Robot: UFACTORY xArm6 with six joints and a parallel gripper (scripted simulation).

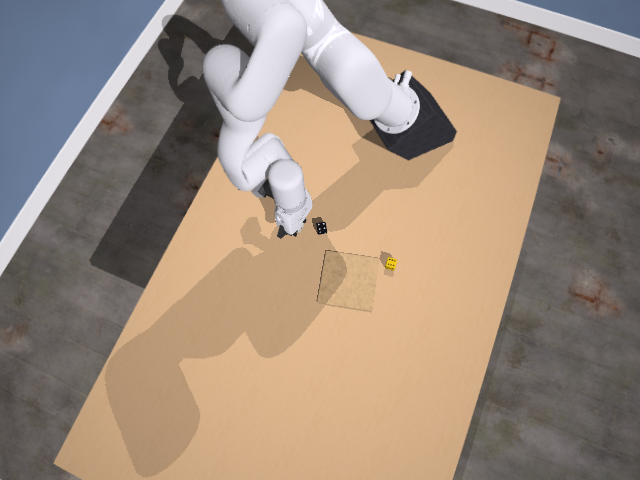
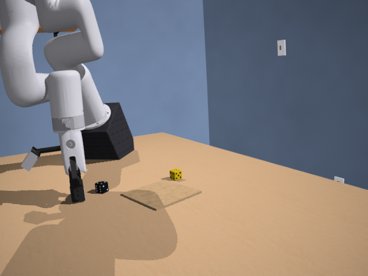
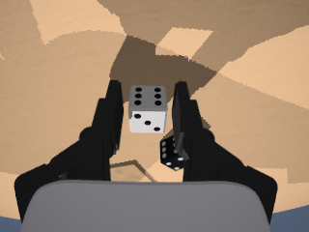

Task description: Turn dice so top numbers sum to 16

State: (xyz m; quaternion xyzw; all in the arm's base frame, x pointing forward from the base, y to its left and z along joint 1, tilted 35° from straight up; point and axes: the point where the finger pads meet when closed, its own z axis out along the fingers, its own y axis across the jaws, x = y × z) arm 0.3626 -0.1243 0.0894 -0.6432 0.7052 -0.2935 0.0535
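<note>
Now: the white die 10 mm below my hand. Also, from my hand: tan mat (180 mm to the left, 90 mm ahead, 20 mm below); yellow die (270 mm to the left, 10 mm below, 10 mm ahead); black die (70 mm to the left, 20 mm behind, 10 mm below).
</note>
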